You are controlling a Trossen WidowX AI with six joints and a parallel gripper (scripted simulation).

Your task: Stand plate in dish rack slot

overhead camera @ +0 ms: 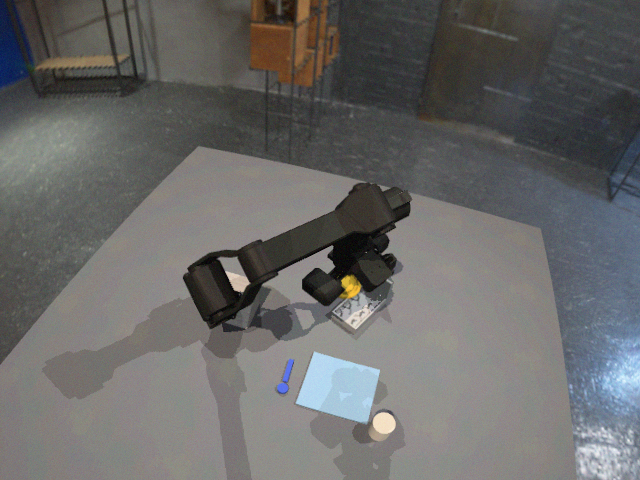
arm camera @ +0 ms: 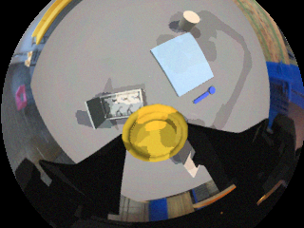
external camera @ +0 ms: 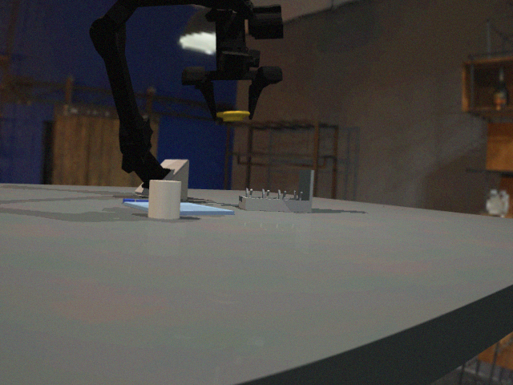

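Right now the grey dish rack is 40 mm ahead of my gripper tip, 80 mm to the left of it and 140 mm below it. The rest, counted from my gripper tip: blue spoon (60 mm behind, 150 mm to the right, 160 mm below); then light blue mat (50 mm ahead, 130 mm to the right, 160 mm below); then yellow plate (10 mm above).
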